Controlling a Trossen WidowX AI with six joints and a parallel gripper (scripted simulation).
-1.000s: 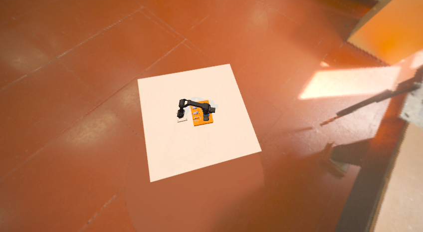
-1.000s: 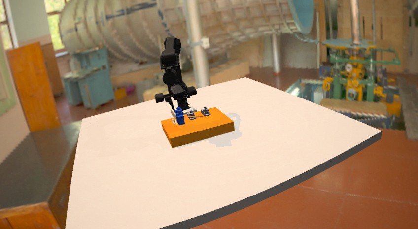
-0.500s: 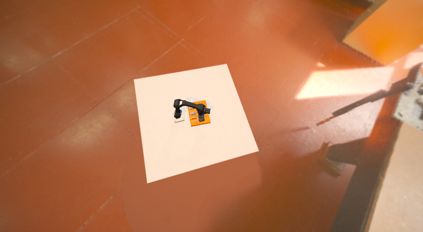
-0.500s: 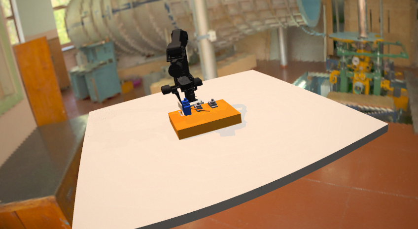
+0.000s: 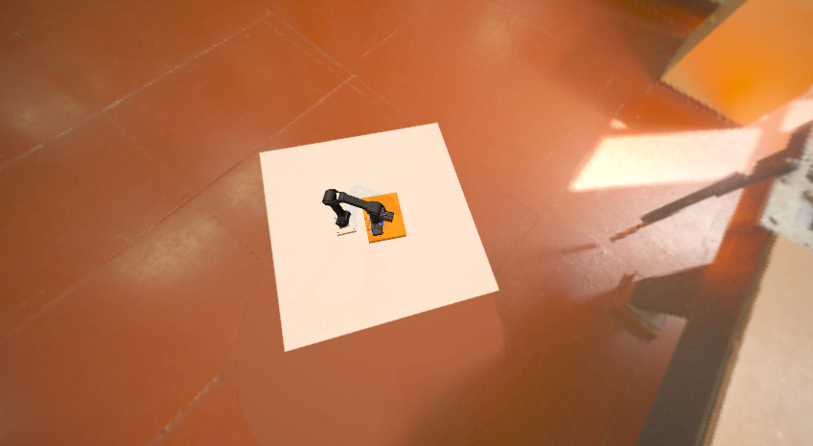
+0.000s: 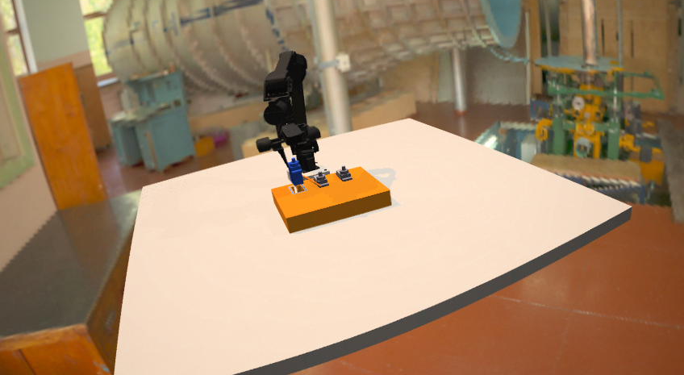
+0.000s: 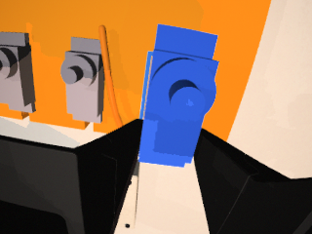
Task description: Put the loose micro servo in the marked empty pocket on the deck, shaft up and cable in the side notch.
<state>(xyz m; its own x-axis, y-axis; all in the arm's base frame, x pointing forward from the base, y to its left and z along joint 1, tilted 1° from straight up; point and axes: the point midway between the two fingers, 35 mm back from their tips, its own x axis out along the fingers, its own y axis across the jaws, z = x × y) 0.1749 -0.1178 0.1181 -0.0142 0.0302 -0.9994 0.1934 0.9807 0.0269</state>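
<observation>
Now: the orange deck 120 mm ahead of my gripper tip, 100 mm below it and 50 mm to the left of it.
</observation>
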